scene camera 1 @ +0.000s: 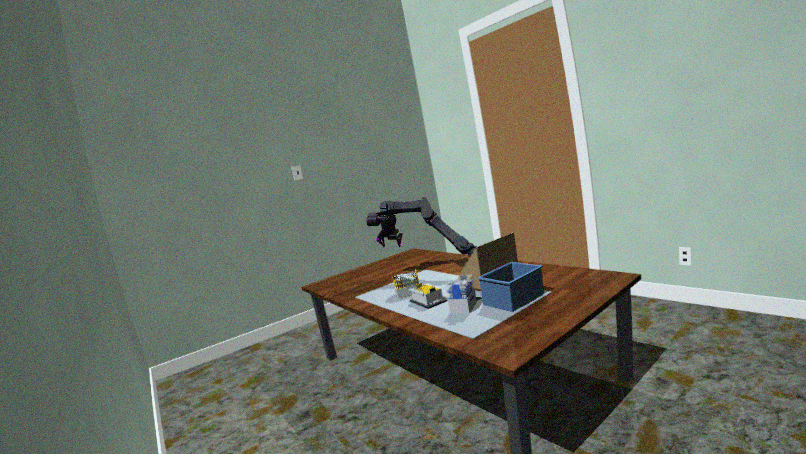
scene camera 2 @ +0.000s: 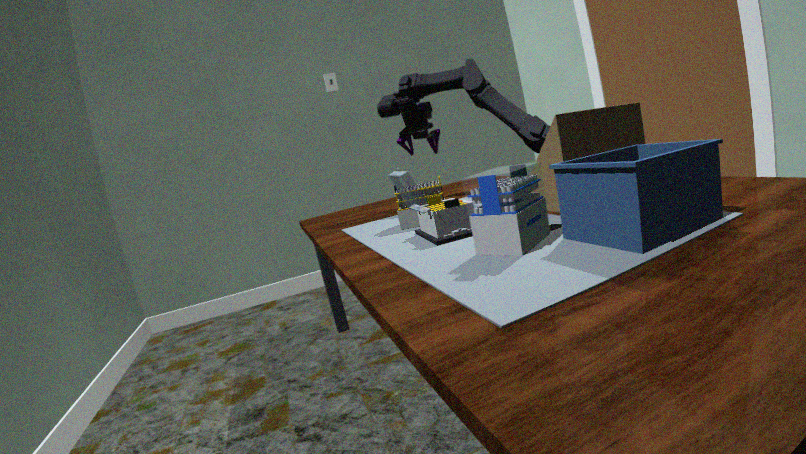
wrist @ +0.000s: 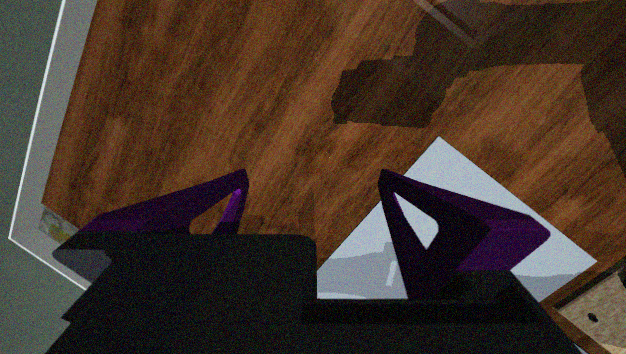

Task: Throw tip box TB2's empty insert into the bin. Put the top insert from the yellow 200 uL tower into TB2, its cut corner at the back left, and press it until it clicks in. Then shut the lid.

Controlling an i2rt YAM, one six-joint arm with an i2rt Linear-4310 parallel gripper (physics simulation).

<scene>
my gripper: open, holds nothing
a blue-trimmed tower of inserts [scene camera 2: 507,208]: on a grey mat [wrist: 557,261]
</scene>
